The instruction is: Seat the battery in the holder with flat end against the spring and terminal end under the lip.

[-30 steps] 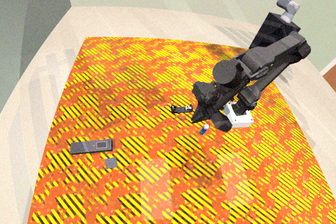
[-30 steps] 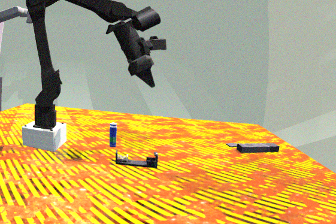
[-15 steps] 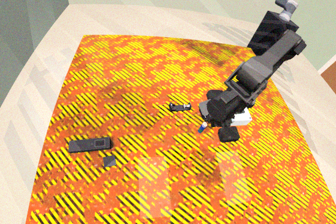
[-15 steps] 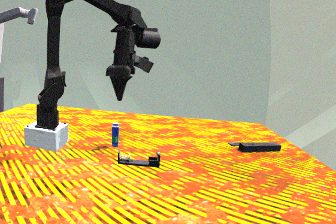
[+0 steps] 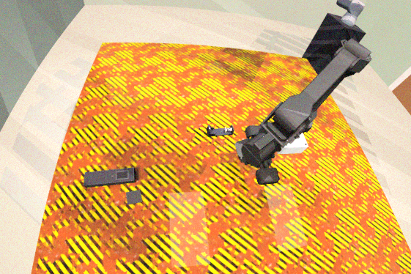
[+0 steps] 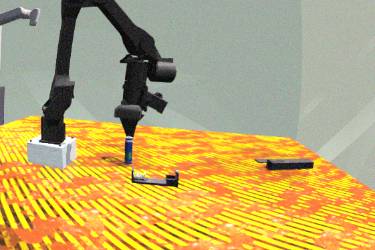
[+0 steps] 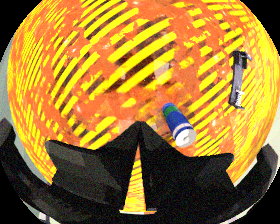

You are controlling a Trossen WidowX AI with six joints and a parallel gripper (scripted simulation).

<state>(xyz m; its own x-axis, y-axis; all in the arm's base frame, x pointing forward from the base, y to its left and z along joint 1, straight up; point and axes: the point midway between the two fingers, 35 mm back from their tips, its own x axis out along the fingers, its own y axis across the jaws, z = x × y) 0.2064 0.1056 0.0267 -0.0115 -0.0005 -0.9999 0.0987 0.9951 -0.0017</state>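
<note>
Right now my gripper tip is 4 cm to the left of the battery and 1 cm above it. Round my gripper tip: dark square plate: 38 cm ahead, 4 cm to the left, 4 cm below.
</note>
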